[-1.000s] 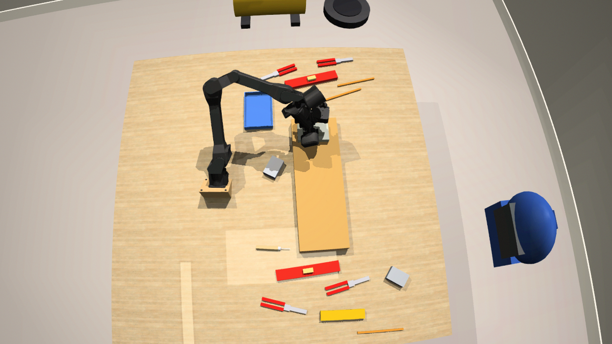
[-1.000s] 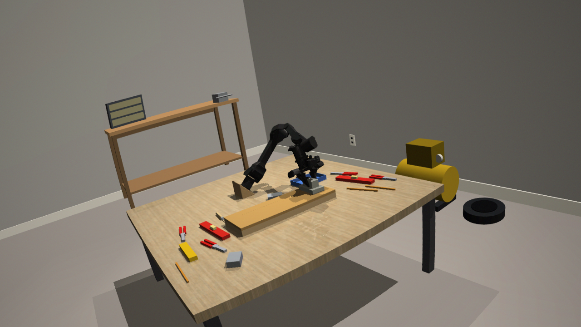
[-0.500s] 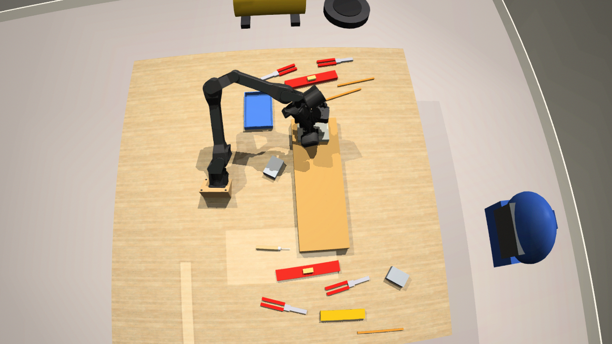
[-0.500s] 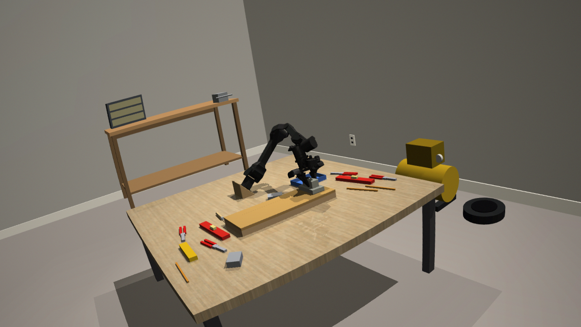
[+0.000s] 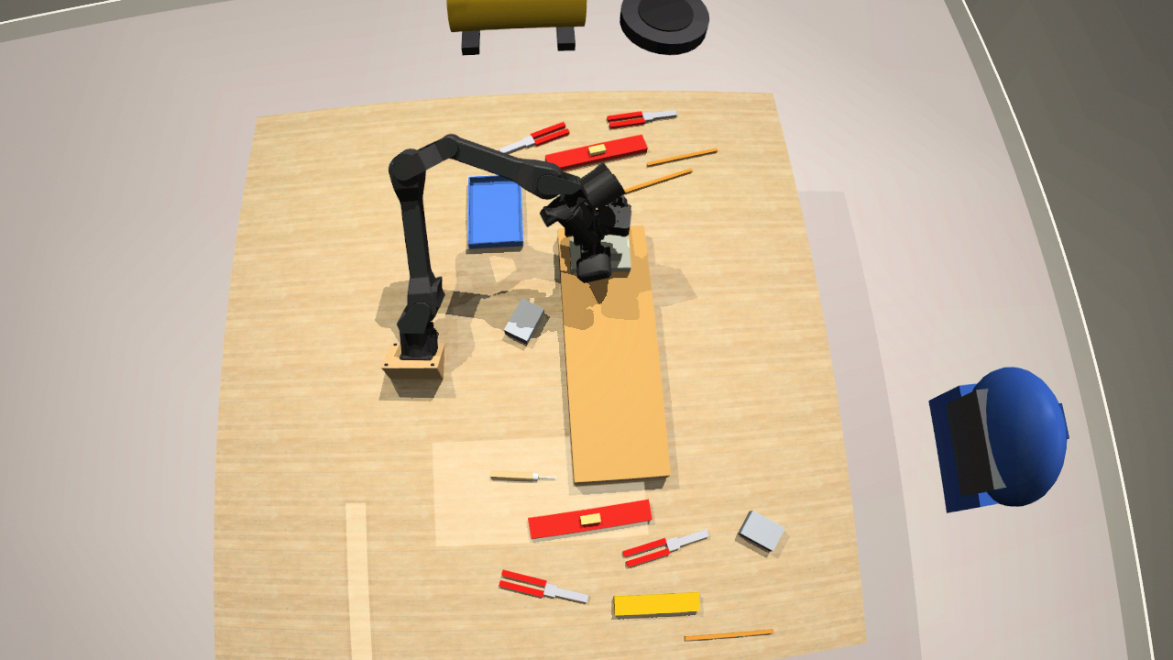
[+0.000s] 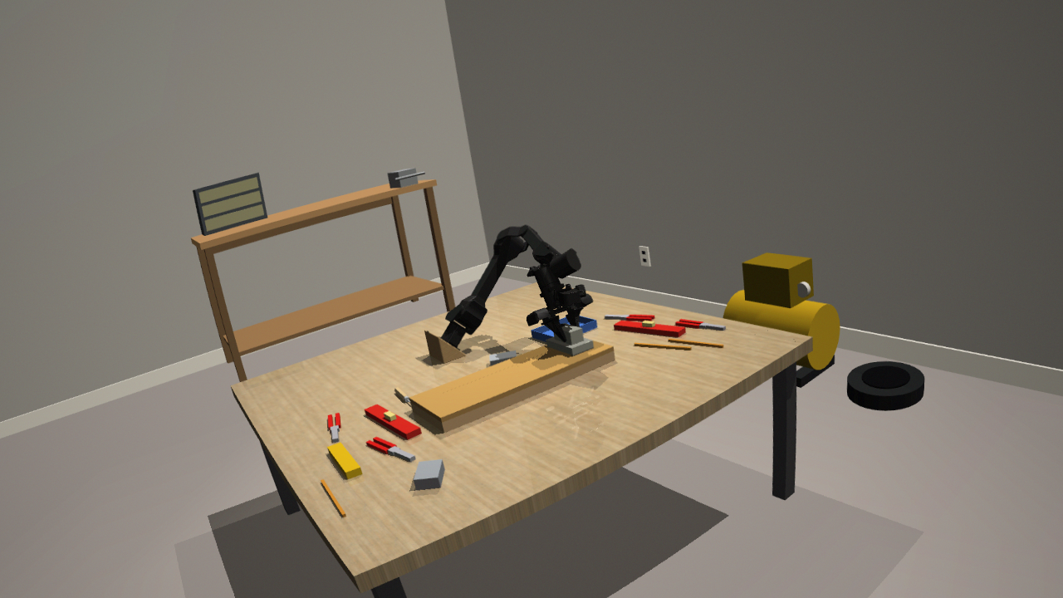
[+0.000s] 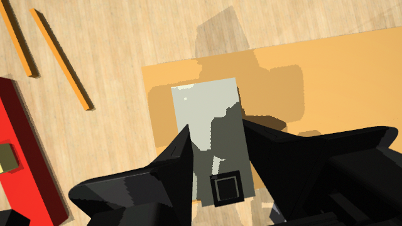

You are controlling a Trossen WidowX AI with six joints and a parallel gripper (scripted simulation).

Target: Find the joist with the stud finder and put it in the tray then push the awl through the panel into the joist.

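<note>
Now: gripper tip 3 cm past the stud finder and 2 cm below it. The rest, counted from my gripper tip: yellow block: 11 cm ahead, 69 cm to the right, 6 cm below; then awl: 14 cm behind, 45 cm to the right, 6 cm below; then blue tray: 24 cm behind, 11 cm to the left, 5 cm below.
</note>
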